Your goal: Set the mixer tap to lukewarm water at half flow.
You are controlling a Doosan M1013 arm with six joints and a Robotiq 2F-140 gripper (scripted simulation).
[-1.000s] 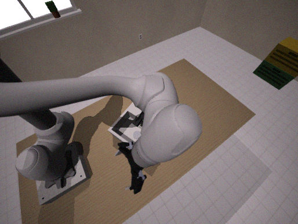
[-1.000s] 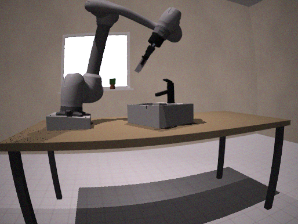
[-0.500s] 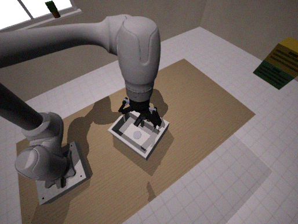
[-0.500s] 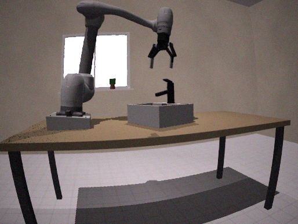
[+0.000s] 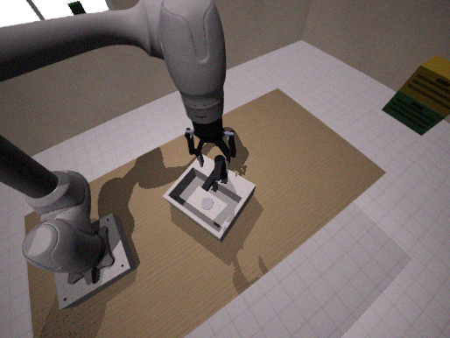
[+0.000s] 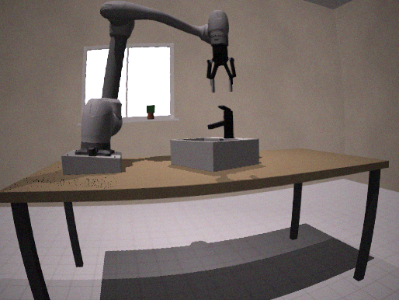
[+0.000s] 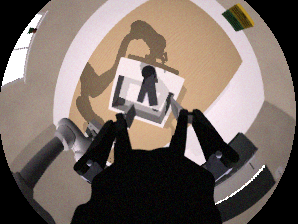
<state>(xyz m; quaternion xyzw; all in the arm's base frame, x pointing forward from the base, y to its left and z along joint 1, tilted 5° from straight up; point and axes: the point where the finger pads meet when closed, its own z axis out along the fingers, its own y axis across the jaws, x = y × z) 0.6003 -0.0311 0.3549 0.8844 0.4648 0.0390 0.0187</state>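
Now: the black mixer tap 15 cm below my hand, 5 cm to the left of it and 3 cm ahead of it. Also, from my hand: sink basin (34 cm below, 6 cm behind, 2 cm to the left).
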